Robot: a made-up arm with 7 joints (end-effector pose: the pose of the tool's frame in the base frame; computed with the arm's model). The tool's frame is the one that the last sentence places. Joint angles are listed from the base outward.
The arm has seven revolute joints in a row. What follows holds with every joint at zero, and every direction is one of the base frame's. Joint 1 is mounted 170 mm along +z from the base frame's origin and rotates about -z. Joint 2 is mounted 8 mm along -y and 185 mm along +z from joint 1 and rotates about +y. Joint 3 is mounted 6 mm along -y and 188 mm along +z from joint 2 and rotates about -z. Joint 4 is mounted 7 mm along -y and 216 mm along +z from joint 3 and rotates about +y. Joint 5 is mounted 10 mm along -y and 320 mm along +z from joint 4 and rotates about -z. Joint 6 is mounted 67 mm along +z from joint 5 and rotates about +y. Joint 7 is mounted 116 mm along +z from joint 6 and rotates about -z. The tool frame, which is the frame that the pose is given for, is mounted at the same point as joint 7; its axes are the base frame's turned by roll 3.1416, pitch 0 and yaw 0 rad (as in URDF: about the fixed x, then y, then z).
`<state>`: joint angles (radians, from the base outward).
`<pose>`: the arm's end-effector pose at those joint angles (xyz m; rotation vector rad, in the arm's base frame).
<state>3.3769 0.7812 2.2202 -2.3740 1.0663 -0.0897 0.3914</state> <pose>-0.2285 -0.2186 0.2400 -0.4150 -0.4047 -1.1999</pose>
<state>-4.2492 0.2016 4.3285 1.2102 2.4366 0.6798 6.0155</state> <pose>0.3512 -0.2053 0.9868 0.9218 -2.4972 -1.1145</pose>
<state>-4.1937 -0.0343 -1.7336 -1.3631 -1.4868 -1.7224 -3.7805</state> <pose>-0.3906 0.0247 0.8320 -1.5057 -0.1587 -0.5313</pose>
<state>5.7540 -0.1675 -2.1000 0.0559 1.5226 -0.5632 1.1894</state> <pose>-0.1632 -0.1138 1.2226 -2.5073 0.0544 -0.5498</pose>
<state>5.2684 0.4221 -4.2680 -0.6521 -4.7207 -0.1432 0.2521</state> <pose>0.0146 0.5184 1.0338 0.5286 -2.6129 1.4063</pose>
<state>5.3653 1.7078 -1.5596 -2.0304 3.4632 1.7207 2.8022</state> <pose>0.3234 -0.0658 0.3578 -2.0045 0.8698 -1.1039</pose>
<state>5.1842 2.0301 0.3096 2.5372 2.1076 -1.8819 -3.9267</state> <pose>-0.0125 0.0051 0.1662 1.2031 1.4130 0.1654</pose>
